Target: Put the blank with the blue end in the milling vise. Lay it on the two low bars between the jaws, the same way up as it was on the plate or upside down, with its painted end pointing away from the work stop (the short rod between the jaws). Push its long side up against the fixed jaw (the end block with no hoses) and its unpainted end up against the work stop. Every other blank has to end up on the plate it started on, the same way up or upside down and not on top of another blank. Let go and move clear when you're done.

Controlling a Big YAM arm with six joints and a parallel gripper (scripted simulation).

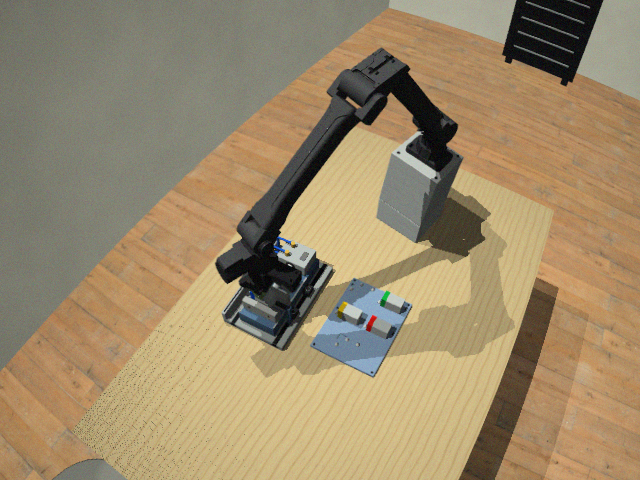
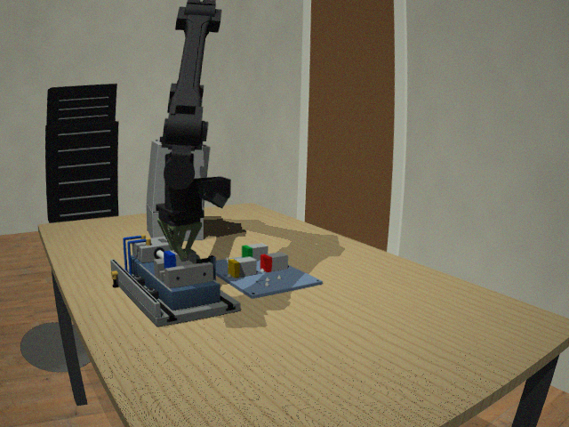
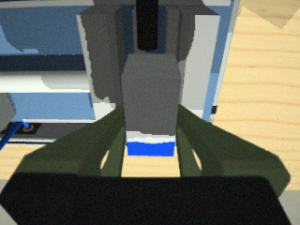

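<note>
Right now the fixed jaw is 4 cm below my hand, 3 cm ahead of it and 1 cm to the left of it. Also, from my hand: light blue plate: 22 cm to the left, 15 cm behind, 11 cm below; yellow-ended blank: 18 cm to the left, 15 cm behind, 9 cm below; black work stop rod: 5 cm to the left, 3 cm below, 1 cm behind.
</note>
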